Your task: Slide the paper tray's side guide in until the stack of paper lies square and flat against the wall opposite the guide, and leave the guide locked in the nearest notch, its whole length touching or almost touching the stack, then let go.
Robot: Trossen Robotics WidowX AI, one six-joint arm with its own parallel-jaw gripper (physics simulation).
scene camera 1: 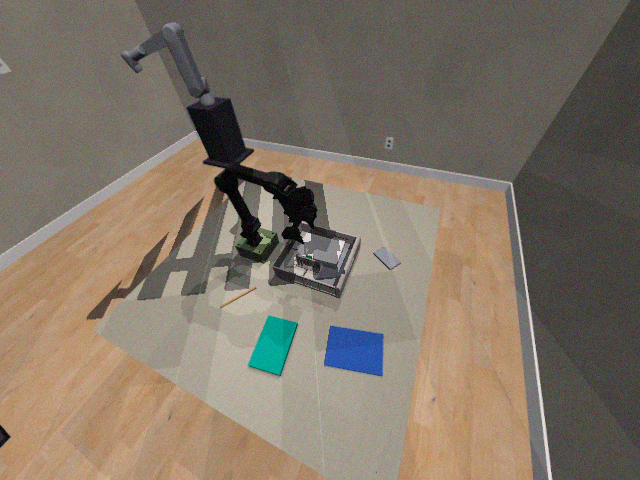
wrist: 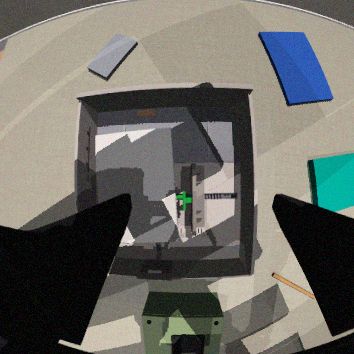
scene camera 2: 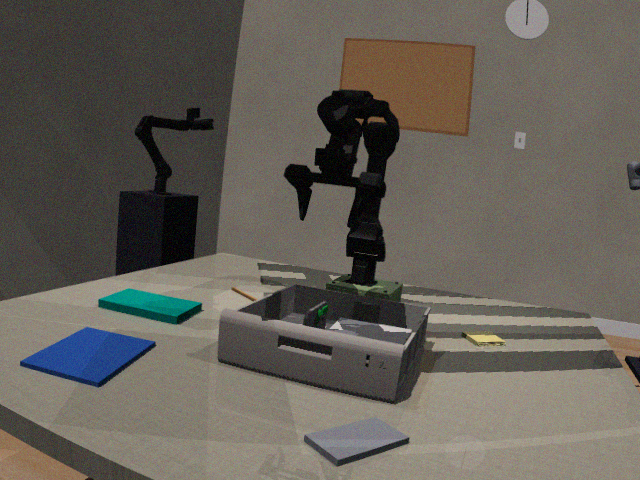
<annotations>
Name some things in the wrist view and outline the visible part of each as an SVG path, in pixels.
My gripper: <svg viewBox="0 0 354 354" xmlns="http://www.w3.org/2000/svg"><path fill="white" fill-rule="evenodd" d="M354 332L289 354L354 354ZM276 193L272 202L272 210L310 285L331 336L354 328L354 218L282 193ZM129 193L121 193L70 216L31 230L21 230L0 225L0 354L96 354L58 343L58 341L61 339L80 345L106 275L126 229L131 211Z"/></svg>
A white paper stack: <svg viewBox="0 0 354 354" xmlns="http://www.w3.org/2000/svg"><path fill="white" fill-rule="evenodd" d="M170 127L95 135L98 203L121 193L130 194L131 211L120 242L178 241Z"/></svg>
A blue pad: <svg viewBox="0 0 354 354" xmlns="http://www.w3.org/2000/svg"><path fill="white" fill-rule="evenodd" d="M258 32L279 80L287 105L333 99L321 66L304 32Z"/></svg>
</annotations>
